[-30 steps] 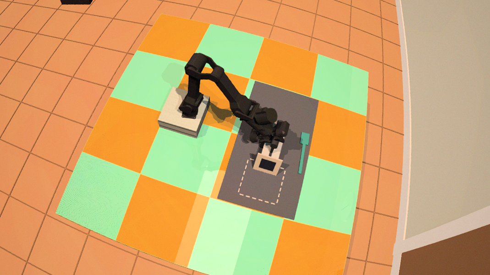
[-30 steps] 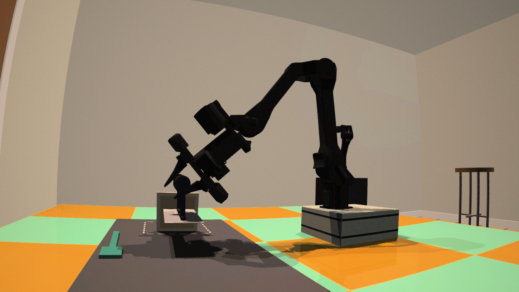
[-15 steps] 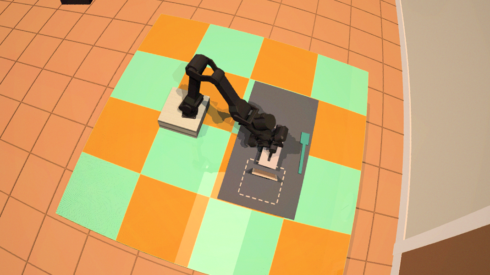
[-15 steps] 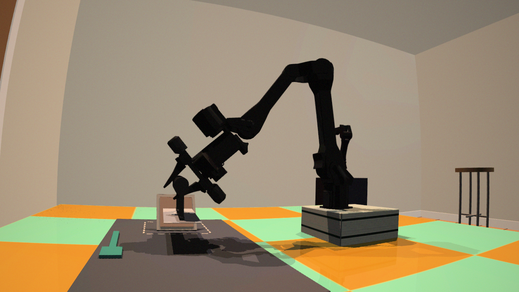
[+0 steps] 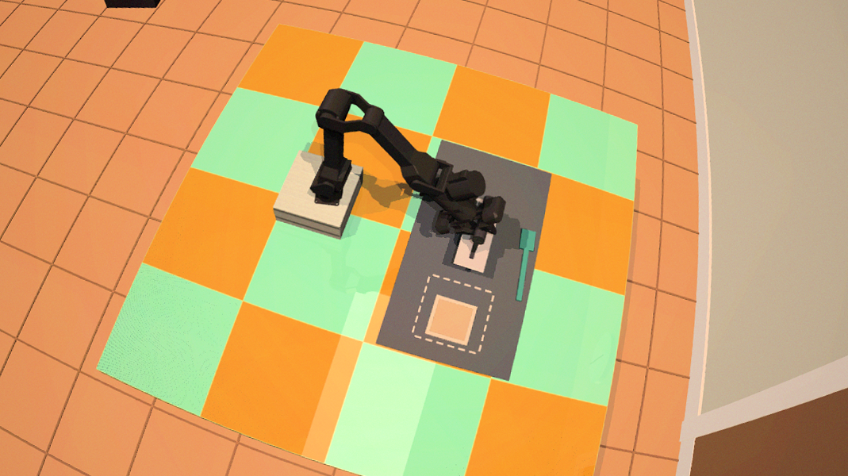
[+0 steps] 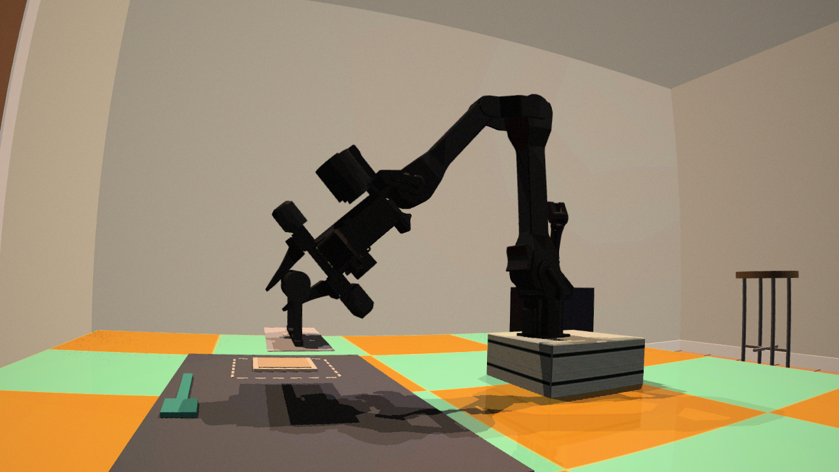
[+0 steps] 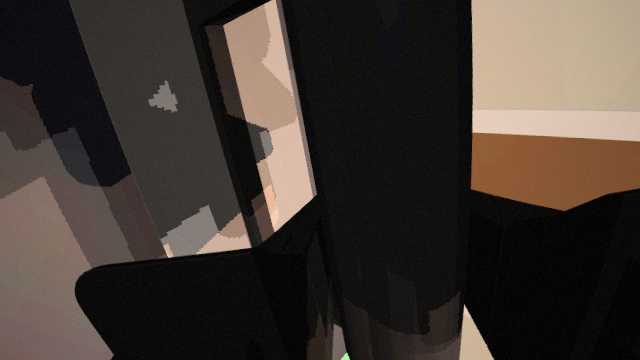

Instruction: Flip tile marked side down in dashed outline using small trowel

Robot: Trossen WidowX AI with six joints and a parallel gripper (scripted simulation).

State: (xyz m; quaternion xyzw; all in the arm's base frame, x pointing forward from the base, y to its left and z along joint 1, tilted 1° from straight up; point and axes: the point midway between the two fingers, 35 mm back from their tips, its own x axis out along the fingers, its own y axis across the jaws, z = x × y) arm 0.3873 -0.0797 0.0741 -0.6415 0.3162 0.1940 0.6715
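My gripper tip is 15 cm above the grey mat, 2 cm past it and 1 cm to the right of it. Also, from my gripper tip: small trowel (3 cm behind, 1 cm below); pale tile (19 cm to the right, 12 cm below, 6 cm behind); green trowel-like tool (12 cm below, 12 cm ahead, 1 cm to the left).
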